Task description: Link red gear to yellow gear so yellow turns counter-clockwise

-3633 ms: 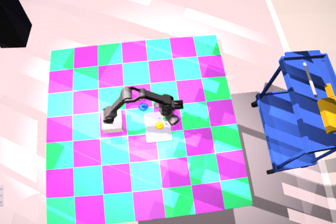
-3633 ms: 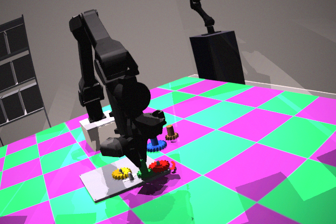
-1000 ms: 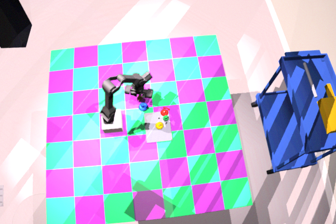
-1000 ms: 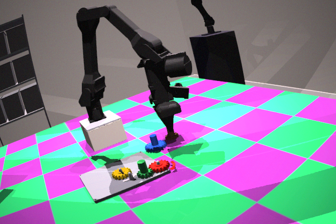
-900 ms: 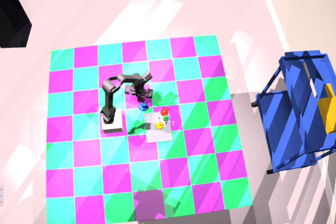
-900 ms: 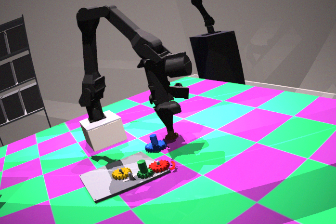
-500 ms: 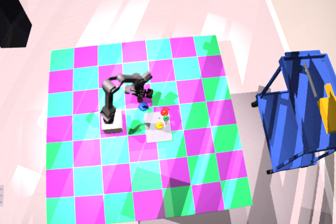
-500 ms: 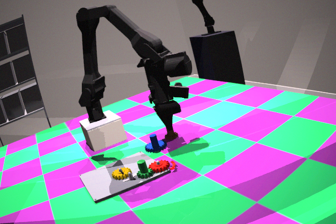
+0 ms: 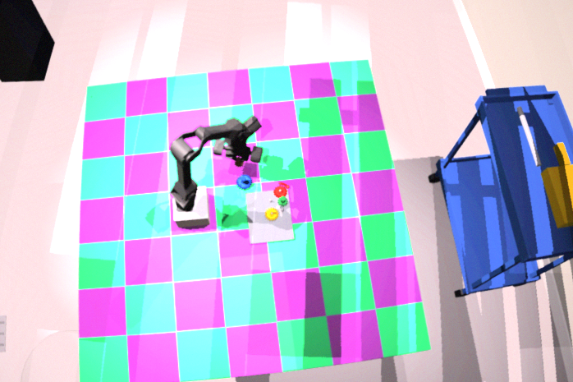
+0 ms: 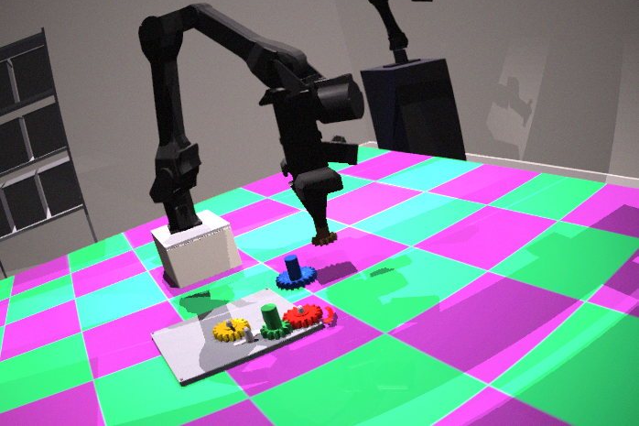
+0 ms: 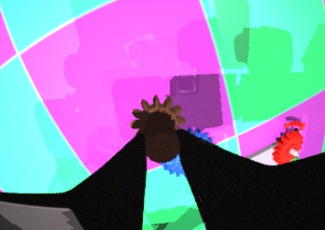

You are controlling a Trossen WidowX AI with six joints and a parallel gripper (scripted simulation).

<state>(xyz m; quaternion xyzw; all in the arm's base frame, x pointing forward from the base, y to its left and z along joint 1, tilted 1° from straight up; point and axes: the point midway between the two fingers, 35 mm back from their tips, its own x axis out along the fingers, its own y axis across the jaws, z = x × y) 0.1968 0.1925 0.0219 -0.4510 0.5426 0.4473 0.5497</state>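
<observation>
Right now my gripper tip is 17 cm short of the green gear, 15 cm to the left of it and 4 cm above it. The rest, counted from my gripper tip: orange gear (1 cm below); then red gear (16 cm ahead, 11 cm to the right, 5 cm below); then blue gear (2 cm ahead, 7 cm to the right, 5 cm below).
</observation>
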